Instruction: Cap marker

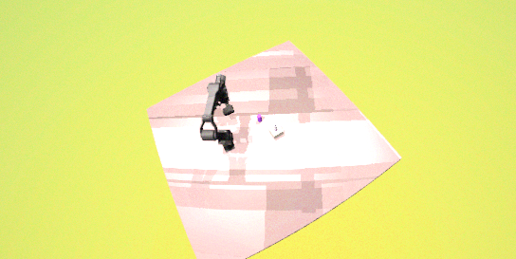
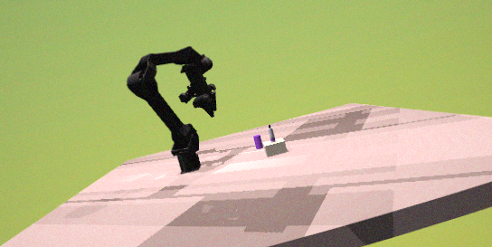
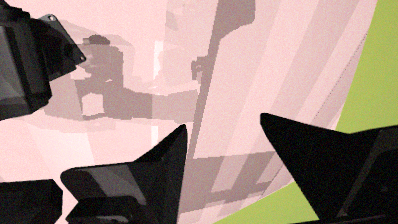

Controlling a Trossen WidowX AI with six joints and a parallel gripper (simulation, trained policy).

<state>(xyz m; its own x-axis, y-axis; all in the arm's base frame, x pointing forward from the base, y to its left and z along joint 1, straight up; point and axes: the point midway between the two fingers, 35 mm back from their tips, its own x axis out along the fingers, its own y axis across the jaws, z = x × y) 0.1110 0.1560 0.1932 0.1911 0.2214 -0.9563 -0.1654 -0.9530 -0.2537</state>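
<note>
The purple cap lies 14 cm below my gripper tip, 14 cm ahead of it and 10 cm to the right of it. The rest, counted from my gripper tip: holder block (23 cm to the right, 18 cm ahead, 14 cm below).
</note>
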